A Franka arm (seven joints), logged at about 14 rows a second.
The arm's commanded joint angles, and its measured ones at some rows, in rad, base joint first. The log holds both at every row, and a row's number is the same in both.
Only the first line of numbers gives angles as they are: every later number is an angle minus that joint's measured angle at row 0.
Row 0, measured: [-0.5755 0.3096 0.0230 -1.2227 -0.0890 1.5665 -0.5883]
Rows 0 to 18, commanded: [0.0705 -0.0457 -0.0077 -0.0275 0.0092 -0.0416 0.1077]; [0.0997 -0.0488 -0.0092 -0.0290 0.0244 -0.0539 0.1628]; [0.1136 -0.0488 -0.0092 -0.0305 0.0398 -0.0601 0.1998]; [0.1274 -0.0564 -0.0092 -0.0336 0.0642 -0.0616 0.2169]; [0.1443 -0.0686 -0.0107 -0.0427 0.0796 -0.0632 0.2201]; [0.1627 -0.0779 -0.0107 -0.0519 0.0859 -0.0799 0.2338]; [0.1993 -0.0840 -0.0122 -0.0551 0.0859 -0.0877 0.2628]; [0.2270 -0.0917 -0.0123 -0.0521 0.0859 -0.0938 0.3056]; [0.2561 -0.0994 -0.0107 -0.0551 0.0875 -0.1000 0.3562]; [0.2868 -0.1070 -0.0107 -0.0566 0.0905 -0.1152 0.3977]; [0.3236 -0.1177 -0.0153 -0.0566 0.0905 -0.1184 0.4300]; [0.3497 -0.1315 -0.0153 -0.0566 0.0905 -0.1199 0.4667]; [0.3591 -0.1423 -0.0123 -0.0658 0.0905 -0.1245 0.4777]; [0.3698 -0.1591 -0.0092 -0.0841 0.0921 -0.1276 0.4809]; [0.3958 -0.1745 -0.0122 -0.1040 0.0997 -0.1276 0.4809]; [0.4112 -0.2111 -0.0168 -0.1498 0.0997 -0.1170 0.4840]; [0.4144 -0.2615 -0.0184 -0.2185 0.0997 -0.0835 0.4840]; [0.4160 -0.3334 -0.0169 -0.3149 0.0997 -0.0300 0.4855]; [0.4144 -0.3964 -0.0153 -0.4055 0.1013 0.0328 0.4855]
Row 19, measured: [0.4072 -0.2220 -0.0011 -0.1739 0.0752 -0.0784 0.4736]
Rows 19 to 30, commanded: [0.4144 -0.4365 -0.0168 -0.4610 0.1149 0.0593 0.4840]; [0.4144 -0.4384 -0.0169 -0.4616 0.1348 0.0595 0.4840]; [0.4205 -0.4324 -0.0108 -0.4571 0.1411 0.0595 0.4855]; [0.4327 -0.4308 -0.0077 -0.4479 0.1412 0.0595 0.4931]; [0.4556 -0.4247 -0.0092 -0.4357 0.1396 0.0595 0.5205]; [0.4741 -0.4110 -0.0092 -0.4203 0.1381 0.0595 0.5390]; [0.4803 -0.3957 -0.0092 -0.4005 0.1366 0.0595 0.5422]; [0.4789 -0.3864 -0.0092 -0.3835 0.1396 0.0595 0.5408]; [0.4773 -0.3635 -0.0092 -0.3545 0.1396 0.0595 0.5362]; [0.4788 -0.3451 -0.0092 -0.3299 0.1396 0.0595 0.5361]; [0.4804 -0.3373 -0.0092 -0.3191 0.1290 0.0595 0.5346]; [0.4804 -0.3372 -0.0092 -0.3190 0.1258 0.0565 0.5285]
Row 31, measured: [0.4757 -0.3674 -0.0031 -0.3681 0.1220 0.0652 0.5295]
